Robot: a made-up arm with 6 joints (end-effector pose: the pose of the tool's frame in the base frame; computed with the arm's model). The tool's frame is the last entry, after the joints. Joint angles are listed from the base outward.
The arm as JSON. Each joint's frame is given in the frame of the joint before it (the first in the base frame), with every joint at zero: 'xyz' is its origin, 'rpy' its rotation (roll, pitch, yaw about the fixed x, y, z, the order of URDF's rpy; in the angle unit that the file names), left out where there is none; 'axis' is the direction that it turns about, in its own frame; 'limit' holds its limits. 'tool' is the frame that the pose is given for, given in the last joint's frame.
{
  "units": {
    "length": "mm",
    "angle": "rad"
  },
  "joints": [
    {
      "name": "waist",
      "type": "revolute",
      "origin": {
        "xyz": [
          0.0,
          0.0,
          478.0
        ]
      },
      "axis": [
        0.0,
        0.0,
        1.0
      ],
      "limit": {
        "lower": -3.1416,
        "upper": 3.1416
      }
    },
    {
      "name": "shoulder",
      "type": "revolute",
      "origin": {
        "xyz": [
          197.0,
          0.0,
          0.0
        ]
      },
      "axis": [
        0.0,
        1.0,
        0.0
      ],
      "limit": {
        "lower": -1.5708,
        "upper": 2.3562
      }
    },
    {
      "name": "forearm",
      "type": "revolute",
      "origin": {
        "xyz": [
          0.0,
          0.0,
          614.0
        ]
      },
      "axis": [
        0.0,
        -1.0,
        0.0
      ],
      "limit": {
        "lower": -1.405,
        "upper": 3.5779
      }
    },
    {
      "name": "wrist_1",
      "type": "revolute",
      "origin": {
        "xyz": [
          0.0,
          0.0,
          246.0
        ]
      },
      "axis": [
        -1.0,
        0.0,
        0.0
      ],
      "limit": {
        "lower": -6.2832,
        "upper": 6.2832
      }
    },
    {
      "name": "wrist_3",
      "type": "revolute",
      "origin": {
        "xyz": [
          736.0,
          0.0,
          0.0
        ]
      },
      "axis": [
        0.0,
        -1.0,
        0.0
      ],
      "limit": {
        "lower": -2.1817,
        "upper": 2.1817
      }
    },
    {
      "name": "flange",
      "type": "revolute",
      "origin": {
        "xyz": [
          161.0,
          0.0,
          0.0
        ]
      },
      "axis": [
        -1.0,
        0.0,
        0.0
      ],
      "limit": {
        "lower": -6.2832,
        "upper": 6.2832
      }
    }
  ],
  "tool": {
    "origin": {
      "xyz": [
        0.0,
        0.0,
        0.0
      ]
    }
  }
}
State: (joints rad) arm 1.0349 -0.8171 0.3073 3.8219 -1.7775 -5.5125
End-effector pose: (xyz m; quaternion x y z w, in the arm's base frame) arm -0.2280 -0.1898 1.6913 -0.1125 0.2266 -0.9545 0.1576
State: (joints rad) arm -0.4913 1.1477 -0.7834 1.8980 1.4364 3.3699
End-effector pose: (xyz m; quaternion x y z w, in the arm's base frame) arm 0.6638 -0.1838 -0.0475 -0.7535 -0.6551 0.0417 0.0380
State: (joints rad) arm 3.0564 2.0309 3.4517 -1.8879 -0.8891 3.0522
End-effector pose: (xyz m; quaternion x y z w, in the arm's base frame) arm -0.5985 -0.0681 1.0760 0.7229 -0.5821 0.3467 0.1357
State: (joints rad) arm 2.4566 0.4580 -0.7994 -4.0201 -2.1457 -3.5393
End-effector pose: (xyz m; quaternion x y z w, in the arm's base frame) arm -0.6966 0.7034 0.5143 0.4735 -0.0551 0.6519 0.5897
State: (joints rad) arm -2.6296 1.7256 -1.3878 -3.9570 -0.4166 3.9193
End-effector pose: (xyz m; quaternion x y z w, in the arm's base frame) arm 0.0387 0.0761 0.0679 0.9069 0.3899 -0.1584 0.0202
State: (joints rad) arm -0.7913 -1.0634 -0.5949 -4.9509 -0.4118 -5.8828
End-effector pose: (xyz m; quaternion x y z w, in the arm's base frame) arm 0.1976 -0.2890 1.3812 -0.6380 0.2996 -0.4962 0.5070
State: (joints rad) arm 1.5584 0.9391 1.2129 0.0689 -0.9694 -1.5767
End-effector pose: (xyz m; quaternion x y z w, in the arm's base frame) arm 0.0272 1.4579 1.1735 0.3013 0.6151 0.2975 0.6651
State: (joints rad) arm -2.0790 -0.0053 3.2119 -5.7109 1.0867 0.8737
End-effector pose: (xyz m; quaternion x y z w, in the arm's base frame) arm 0.3532 0.4755 0.6660 0.4862 0.4005 -0.1760 0.7565
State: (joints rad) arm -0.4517 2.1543 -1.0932 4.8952 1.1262 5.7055
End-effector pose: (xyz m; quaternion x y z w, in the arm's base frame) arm -0.1705 -0.0762 -0.0461 -0.1304 0.5372 -0.7781 0.2984
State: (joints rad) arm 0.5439 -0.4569 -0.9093 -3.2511 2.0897 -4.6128
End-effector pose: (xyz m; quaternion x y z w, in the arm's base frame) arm 0.4739 0.3044 0.8385 0.0201 0.7677 -0.5361 0.3504
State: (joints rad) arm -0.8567 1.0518 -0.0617 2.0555 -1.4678 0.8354
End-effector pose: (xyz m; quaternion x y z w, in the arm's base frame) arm 0.7771 -1.1130 0.2489 0.5395 -0.8126 -0.1456 0.1658
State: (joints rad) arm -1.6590 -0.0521 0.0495 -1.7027 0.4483 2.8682
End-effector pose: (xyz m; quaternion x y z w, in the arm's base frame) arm -0.1585 -1.0075 1.4161 -0.2793 0.4593 -0.7367 0.4102
